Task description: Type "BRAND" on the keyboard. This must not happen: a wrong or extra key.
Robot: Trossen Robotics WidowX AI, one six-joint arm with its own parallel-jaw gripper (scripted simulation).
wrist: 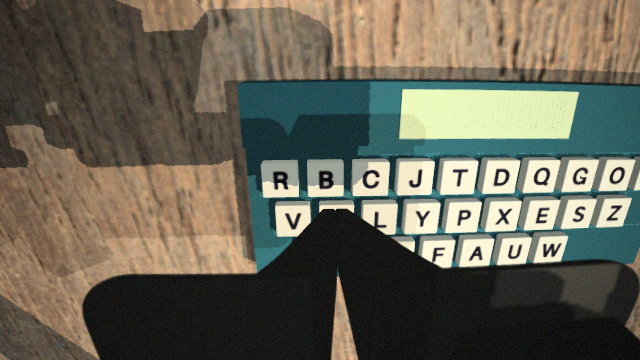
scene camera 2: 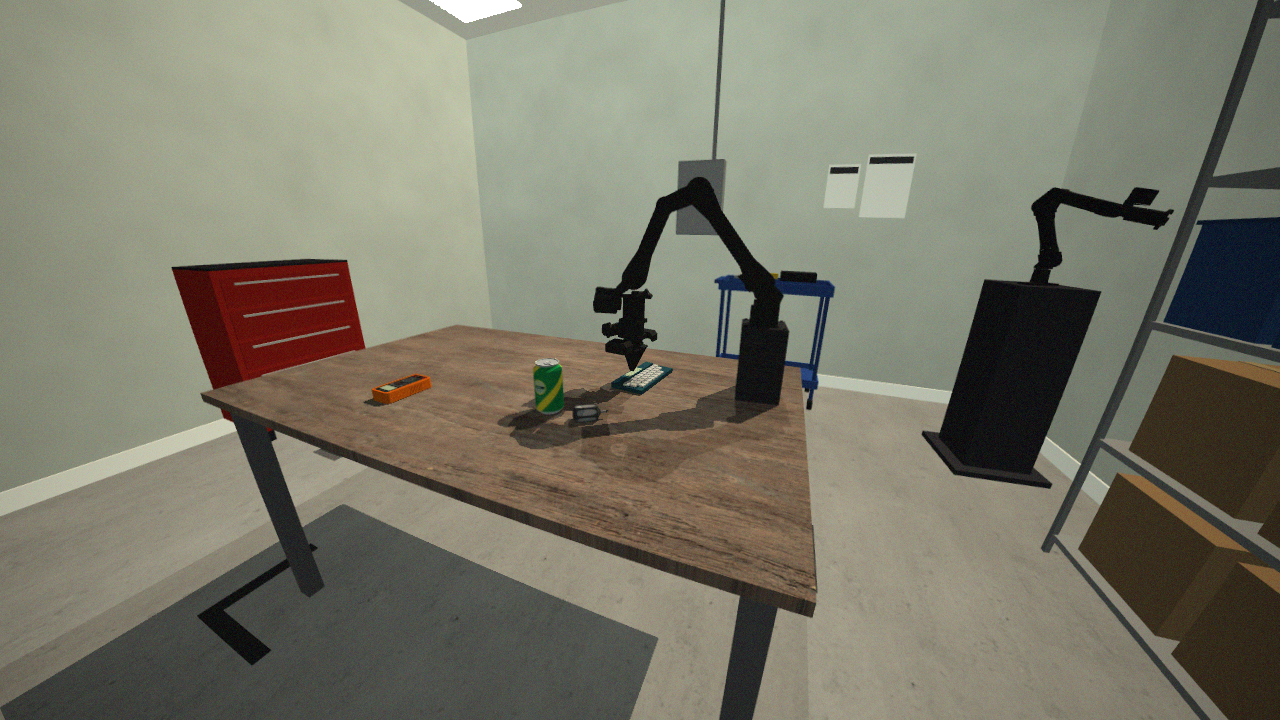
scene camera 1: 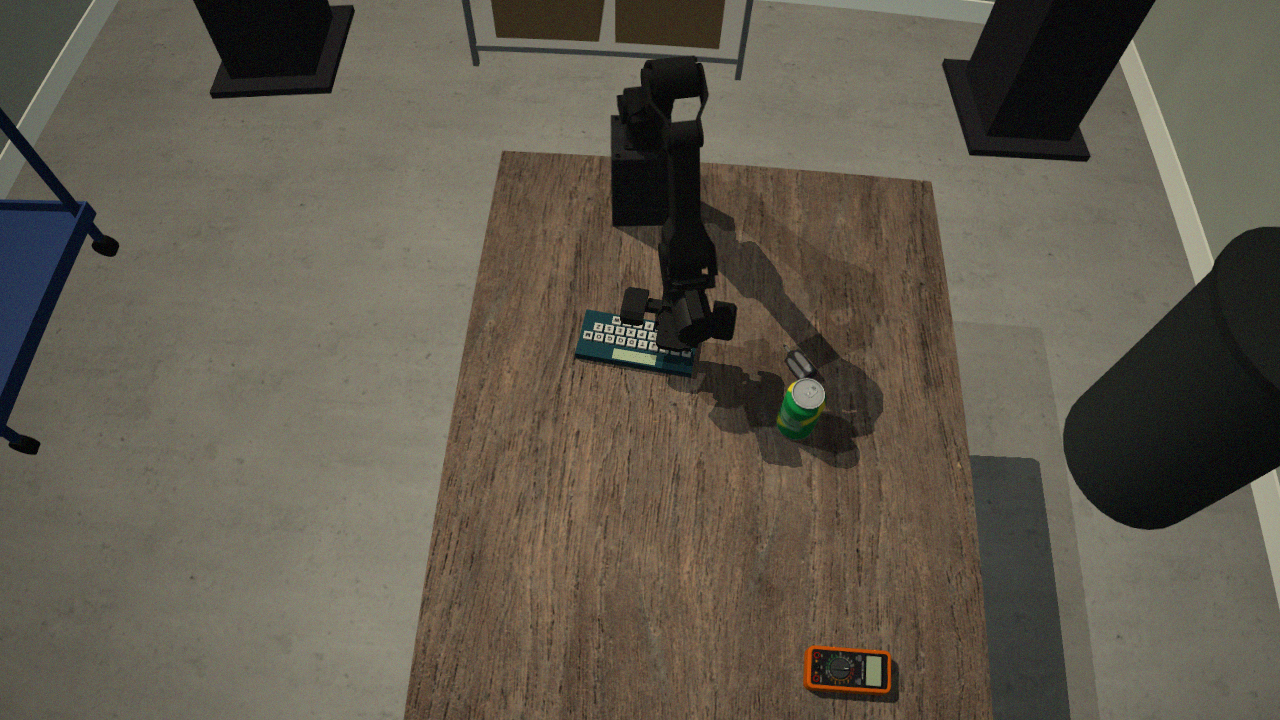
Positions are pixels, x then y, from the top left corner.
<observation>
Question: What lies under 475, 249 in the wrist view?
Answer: A key.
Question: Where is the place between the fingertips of my gripper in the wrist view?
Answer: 334, 221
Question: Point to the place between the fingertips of my gripper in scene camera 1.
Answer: At 675, 339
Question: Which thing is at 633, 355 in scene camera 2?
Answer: My gripper.
</observation>
